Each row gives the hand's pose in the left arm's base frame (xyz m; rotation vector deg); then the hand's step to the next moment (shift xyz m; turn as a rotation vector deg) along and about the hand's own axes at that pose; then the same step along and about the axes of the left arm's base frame.
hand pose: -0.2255 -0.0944 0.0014 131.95 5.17 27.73
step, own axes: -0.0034 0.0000 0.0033 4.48 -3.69 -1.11
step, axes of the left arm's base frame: -0.0019 -0.0030 -0.0032 4.04 4.29 -0.49
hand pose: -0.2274 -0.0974 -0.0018 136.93 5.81 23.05
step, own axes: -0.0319 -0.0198 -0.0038 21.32 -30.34 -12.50
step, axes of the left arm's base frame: -0.0307 0.0115 -0.0186 17.41 34.59 -5.63
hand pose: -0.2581 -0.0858 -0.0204 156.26 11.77 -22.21
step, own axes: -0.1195 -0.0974 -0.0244 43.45 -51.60 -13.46
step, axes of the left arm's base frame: -0.1267 0.0881 0.0233 34.57 56.47 -18.64
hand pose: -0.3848 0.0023 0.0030 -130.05 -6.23 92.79
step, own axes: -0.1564 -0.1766 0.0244 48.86 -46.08 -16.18
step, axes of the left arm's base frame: -0.0521 0.1302 0.1912 38.20 52.07 -24.53
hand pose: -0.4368 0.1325 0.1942 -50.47 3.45 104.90
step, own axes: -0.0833 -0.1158 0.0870 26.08 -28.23 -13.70
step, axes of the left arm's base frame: 0.0632 0.0229 0.1529 26.11 27.25 -15.51
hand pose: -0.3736 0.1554 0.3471 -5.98 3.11 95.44
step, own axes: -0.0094 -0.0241 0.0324 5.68 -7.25 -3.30
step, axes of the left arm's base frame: 0.0237 -0.0038 0.0338 6.79 6.01 -3.66
